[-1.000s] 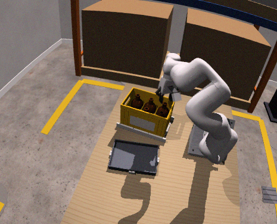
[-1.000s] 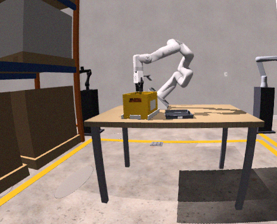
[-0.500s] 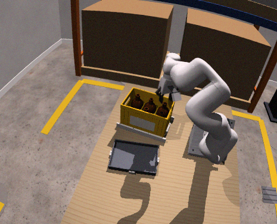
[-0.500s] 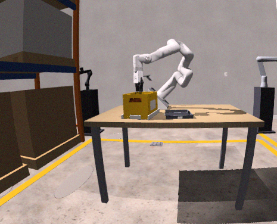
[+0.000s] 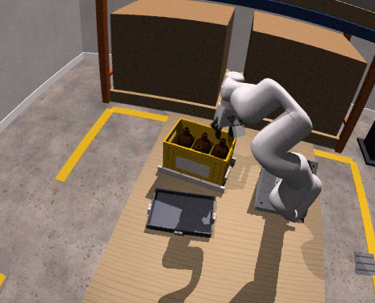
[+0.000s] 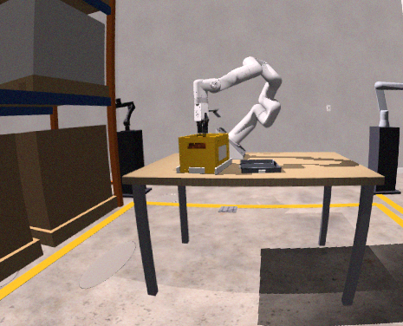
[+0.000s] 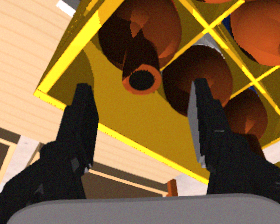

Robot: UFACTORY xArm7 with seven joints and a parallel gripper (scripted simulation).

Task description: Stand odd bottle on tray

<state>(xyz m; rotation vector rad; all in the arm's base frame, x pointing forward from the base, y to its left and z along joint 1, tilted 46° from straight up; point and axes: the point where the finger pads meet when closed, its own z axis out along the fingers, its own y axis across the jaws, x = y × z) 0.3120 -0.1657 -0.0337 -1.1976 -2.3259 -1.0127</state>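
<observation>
Right now my hand is 90 mm short of the yellow crate, 30 mm to the right of it and 110 mm above it. Round my hand: dark grey tray 100 mm ahead, 310 mm to the left, 180 mm below.
</observation>
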